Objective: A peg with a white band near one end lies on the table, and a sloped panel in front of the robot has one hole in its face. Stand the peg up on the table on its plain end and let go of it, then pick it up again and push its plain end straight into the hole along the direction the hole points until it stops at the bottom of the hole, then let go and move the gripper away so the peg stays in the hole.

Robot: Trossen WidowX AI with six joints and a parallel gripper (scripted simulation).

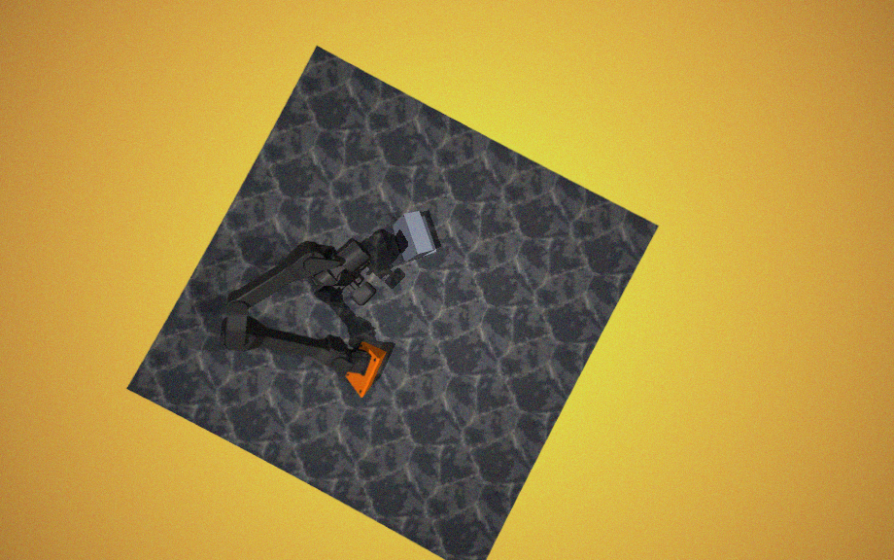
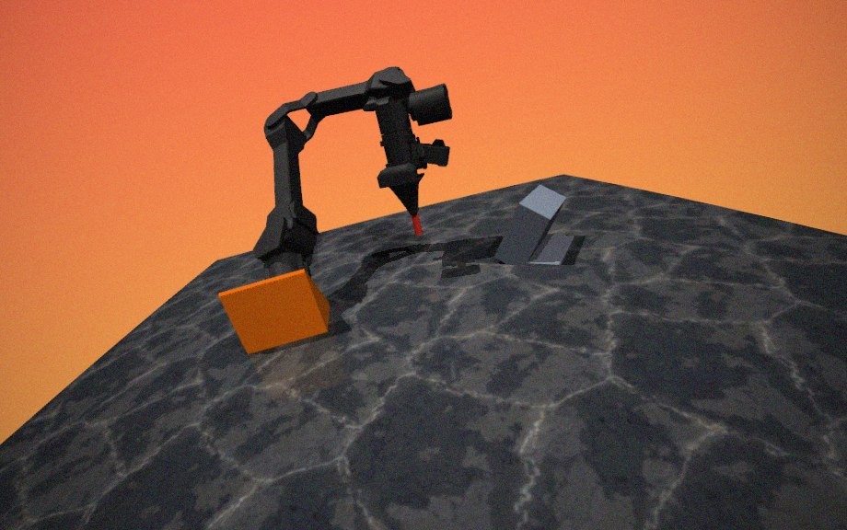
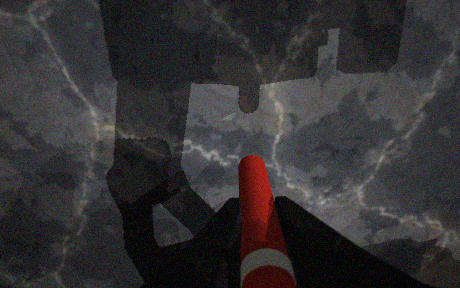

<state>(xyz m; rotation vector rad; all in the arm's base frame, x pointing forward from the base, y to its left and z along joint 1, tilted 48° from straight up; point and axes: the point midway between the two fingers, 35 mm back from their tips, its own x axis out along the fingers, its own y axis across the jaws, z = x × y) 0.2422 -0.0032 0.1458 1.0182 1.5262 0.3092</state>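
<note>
Right now the grey sloped panel is 18 cm ahead of my gripper tip, 12 cm to the right of it and 5 cm below it. Round my gripper tip: red peg (2 cm above); then flat foot plate (19 cm ahead, 14 cm to the right, 10 cm below).
</note>
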